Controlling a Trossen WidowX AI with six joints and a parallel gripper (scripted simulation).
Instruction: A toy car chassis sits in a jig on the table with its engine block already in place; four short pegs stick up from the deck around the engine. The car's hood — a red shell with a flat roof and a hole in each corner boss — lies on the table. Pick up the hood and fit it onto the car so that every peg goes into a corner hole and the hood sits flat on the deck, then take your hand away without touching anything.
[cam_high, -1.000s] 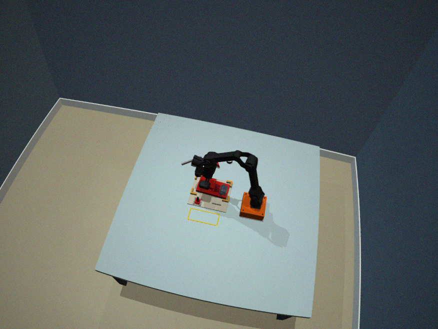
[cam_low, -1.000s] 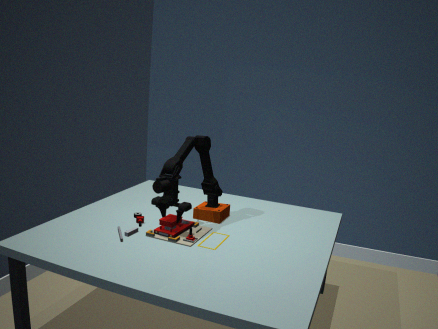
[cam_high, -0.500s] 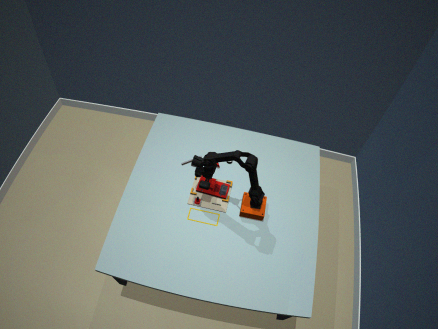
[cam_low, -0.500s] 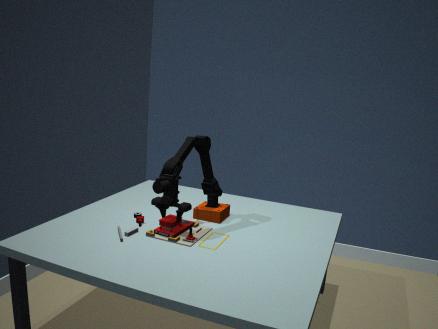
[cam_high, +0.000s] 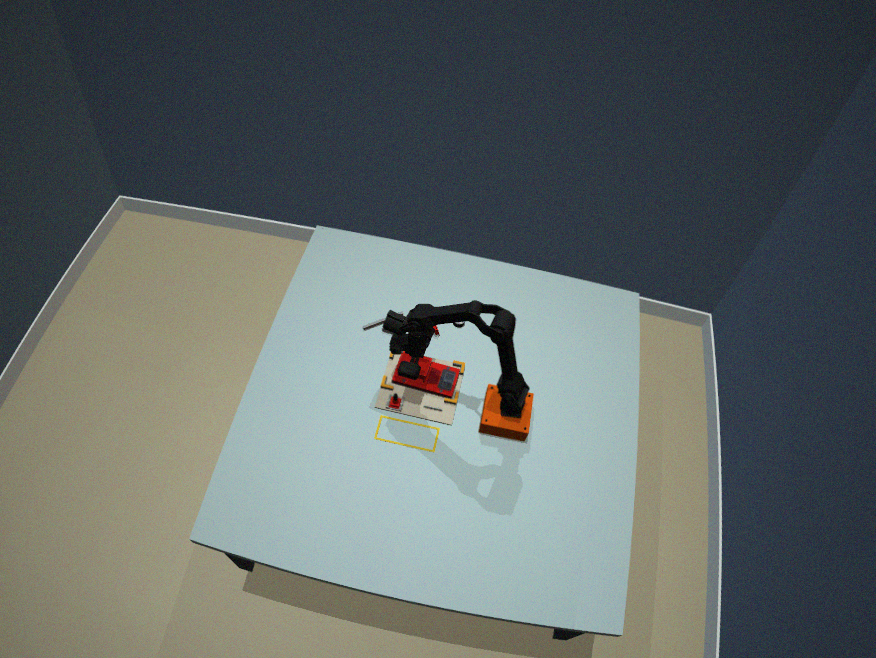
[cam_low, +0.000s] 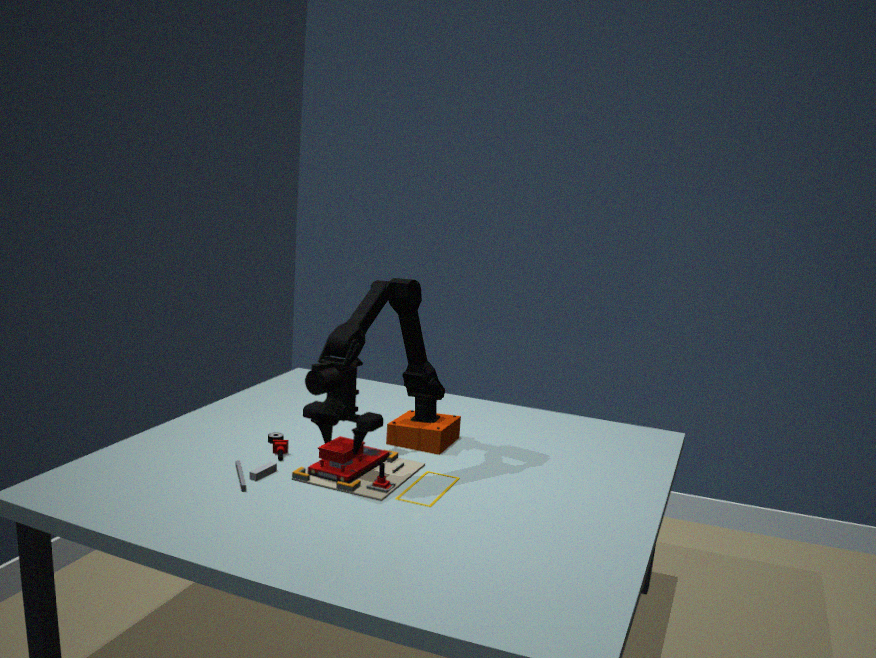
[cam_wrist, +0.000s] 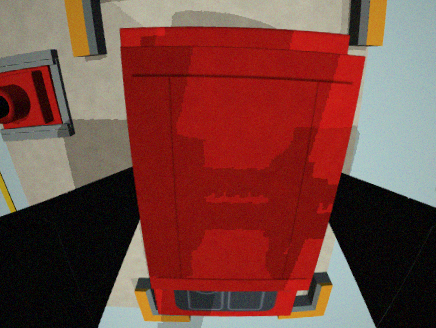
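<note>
Right now my gripper tip is 3 cm above the grey engine block. Round my gripper tip: red hood 1 cm above; thin rod 13 cm ahead, 19 cm to the right, 5 cm below; beige jig plate 2 cm behind, 2 cm to the left, 5 cm below.
</note>
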